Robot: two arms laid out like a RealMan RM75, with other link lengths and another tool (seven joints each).
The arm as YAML. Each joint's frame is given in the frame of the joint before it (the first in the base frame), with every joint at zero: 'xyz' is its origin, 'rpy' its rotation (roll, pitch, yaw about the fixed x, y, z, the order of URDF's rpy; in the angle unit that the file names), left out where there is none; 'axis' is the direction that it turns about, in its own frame. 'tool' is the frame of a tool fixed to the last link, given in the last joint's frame.
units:
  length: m
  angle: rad
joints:
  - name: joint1
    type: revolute
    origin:
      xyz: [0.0, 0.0, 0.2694]
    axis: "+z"
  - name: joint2
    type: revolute
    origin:
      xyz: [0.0, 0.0, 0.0]
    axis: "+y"
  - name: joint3
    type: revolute
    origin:
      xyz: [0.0, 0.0, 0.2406]
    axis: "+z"
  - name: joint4
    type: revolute
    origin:
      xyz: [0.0, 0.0, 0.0]
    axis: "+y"
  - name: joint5
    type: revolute
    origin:
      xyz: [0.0, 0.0, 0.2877]
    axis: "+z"
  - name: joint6
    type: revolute
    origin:
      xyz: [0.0, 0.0, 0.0]
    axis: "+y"
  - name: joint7
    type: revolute
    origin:
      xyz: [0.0, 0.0, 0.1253]
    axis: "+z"
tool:
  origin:
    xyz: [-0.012, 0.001, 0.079]
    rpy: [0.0, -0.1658, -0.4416]
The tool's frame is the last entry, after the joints.
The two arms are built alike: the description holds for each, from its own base.
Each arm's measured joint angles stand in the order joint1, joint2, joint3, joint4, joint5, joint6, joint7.
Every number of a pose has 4 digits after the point.
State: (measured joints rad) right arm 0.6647 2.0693 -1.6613 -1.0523 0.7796 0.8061 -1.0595; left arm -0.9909 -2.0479 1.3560 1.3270 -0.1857 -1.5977 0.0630
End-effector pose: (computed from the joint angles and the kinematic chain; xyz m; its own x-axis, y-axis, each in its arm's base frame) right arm 0.1234 0.5004 -0.1089 0.9184 0.3497 0.1852 0.3956 -0.8198 -0.4141; left arm -0.0641 0.4939 0.0473 0.2648 0.9383 0.2224 0.7248 -0.0415 -0.6878
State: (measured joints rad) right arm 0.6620 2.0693 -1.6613 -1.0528 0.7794 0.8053 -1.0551; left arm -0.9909 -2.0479 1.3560 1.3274 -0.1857 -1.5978 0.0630
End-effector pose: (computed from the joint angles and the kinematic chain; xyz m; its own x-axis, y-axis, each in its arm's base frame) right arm 0.1245 0.5003 -0.1088 0.9208 0.3442 0.1835 0.3900 -0.8213 -0.4163; left arm -0.0640 0.4939 0.0473 0.2650 0.9382 0.2225 0.7248 -0.0416 -0.6877
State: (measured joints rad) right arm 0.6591 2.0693 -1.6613 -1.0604 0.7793 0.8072 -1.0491; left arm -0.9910 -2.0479 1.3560 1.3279 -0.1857 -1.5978 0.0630
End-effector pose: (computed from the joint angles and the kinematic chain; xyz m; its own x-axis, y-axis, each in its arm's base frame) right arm 0.1229 0.5000 -0.1079 0.9224 0.3420 0.1794 0.3862 -0.8214 -0.4198; left arm -0.0638 0.4939 0.0474 0.2655 0.9380 0.2227 0.7249 -0.0419 -0.6876
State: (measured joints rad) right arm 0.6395 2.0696 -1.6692 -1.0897 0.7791 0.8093 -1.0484; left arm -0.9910 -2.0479 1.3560 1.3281 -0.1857 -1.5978 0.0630
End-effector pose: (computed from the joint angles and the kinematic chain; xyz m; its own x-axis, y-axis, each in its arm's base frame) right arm 0.1203 0.4969 -0.1064 0.9205 0.3495 0.1744 0.3906 -0.8172 -0.4238; left arm -0.0638 0.4939 0.0475 0.2657 0.9380 0.2228 0.7249 -0.0420 -0.6876
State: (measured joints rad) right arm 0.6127 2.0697 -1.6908 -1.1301 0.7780 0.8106 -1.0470; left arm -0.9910 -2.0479 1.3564 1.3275 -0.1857 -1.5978 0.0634
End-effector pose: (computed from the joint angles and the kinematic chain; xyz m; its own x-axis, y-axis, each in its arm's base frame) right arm 0.1159 0.4905 -0.1072 0.9148 0.3661 0.1705 0.4035 -0.8116 -0.4225; left arm -0.0639 0.4939 0.0473 0.2657 0.9381 0.2220 0.7244 -0.0424 -0.6880
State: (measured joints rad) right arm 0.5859 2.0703 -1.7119 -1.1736 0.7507 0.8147 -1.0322; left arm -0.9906 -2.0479 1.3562 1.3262 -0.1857 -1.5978 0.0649
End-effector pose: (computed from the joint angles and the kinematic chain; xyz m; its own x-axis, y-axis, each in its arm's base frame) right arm 0.1135 0.4850 -0.1067 0.9069 0.3794 0.1834 0.4212 -0.8036 -0.4205; left arm -0.0645 0.4939 0.0471 0.2653 0.9386 0.2205 0.7238 -0.0428 -0.6886
